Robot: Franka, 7 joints.
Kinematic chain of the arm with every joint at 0, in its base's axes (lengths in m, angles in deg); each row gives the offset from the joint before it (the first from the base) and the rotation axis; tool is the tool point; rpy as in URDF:
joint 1: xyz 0 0 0.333 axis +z
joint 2: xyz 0 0 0 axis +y
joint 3: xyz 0 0 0.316 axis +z
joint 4: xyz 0.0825 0 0 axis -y
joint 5: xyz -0.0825 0 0.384 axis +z
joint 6: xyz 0 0 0 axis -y
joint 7: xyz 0.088 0 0 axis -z
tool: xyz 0 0 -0.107 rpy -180 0 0
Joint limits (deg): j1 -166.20..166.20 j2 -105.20..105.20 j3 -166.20..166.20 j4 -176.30..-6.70 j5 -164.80..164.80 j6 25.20..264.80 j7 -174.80..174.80
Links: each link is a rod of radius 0.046 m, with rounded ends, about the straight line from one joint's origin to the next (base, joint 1, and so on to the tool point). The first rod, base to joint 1, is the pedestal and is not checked.
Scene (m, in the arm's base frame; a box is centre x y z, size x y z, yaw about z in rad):
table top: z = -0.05
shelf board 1: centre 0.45 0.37 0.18 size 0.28 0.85 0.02 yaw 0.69
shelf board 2: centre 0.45 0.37 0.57 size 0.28 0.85 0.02 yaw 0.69
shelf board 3: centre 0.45 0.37 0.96 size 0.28 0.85 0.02 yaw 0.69
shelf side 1: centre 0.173 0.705 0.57 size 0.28 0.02 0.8 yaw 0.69
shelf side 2: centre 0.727 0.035 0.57 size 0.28 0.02 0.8 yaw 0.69
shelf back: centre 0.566 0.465 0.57 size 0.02 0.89 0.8 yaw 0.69
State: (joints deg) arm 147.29 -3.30 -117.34 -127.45 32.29 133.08 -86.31
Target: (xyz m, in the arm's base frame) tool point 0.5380 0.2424 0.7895
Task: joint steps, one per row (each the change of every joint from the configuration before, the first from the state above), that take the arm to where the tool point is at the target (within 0.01 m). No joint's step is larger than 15 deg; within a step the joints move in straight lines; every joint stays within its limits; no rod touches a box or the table.
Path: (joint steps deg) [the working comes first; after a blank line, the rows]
Joints at the target: 144.39 1.33 -120.53 -85.24 31.83 144.47 -86.31
Straight joint move there: touches shelf board 2.

1: 3.20 12.14 -5.43 -7.08 -3.01 -9.94 0.00
2: 3.20 12.14 -5.43 -7.09 -3.01 -9.95 0.00
3: 3.19 12.13 -5.43 -7.08 -3.01 -9.94 0.00
4: 3.20 12.14 -5.43 -7.08 -3.01 -9.94 0.00
5: -4.43 1.48 -5.10 11.96 3.06 12.59 0.00
6: -4.43 1.48 -5.10 11.97 3.06 12.60 0.00
7: -4.44 1.48 -5.10 11.96 3.06 12.60 0.00
8: -0.60 -12.09 8.46 8.66 0.60 3.34 0.00
9: -0.59 -12.09 8.46 8.66 0.60 3.34 0.00
10: -0.60 -12.09 8.45 8.66 0.60 3.35 0.00
11: -0.60 -12.09 8.46 8.67 0.60 3.34 0.00

